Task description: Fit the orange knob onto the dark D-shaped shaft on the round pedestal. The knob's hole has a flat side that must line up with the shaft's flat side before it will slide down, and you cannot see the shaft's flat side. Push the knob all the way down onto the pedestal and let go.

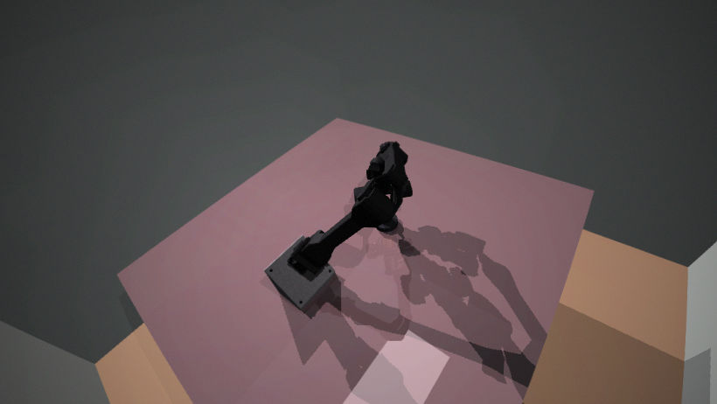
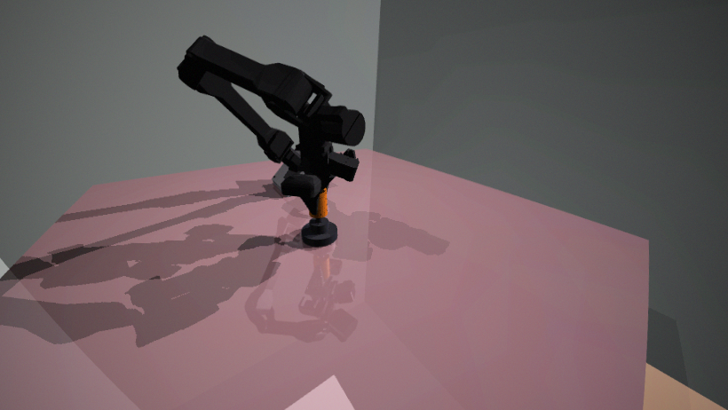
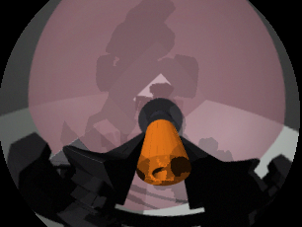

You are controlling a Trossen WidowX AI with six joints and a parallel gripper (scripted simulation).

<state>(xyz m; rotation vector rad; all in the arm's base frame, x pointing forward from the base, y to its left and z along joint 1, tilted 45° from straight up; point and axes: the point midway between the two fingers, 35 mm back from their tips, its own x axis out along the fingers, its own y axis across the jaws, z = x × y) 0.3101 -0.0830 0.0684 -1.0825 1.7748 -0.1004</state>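
The orange knob is 20 mm above my gripper tip. The rest, counted from my gripper tip: dark round pedestal: 40 mm below.
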